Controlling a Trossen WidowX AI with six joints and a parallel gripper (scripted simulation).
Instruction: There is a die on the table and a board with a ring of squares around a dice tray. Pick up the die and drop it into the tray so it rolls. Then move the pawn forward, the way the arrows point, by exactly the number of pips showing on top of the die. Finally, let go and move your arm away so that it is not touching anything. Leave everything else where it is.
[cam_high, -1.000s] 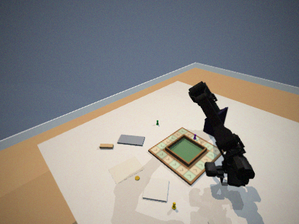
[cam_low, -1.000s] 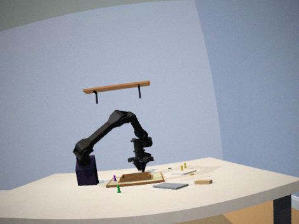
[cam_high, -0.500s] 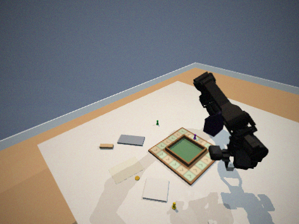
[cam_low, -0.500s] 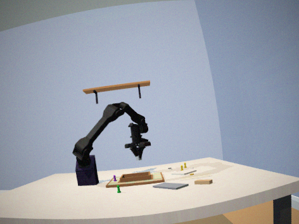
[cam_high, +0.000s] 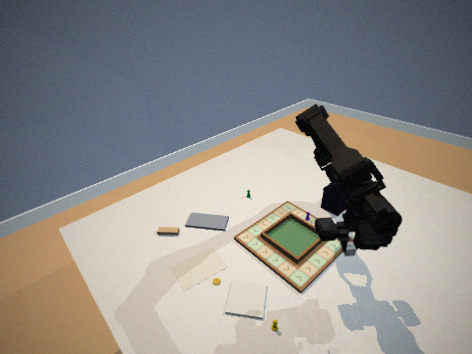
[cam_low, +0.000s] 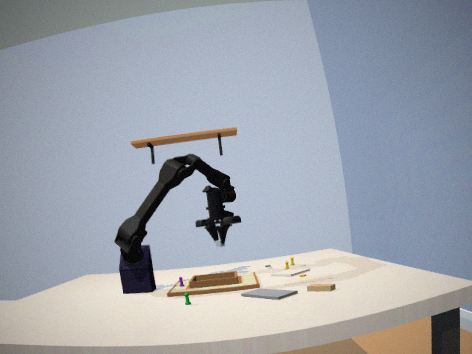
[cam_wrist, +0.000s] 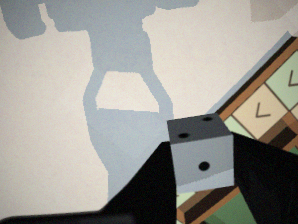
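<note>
My gripper tip is 130 mm past the purple pawn, 230 mm to the left of it and 100 mm above it. The rest, counted from my gripper tip: grey die: right at my gripper tip; green pawn: 70 mm behind, 480 mm to the right, 120 mm below; green dice tray: 20 mm behind, 200 mm to the right, 120 mm below.
</note>
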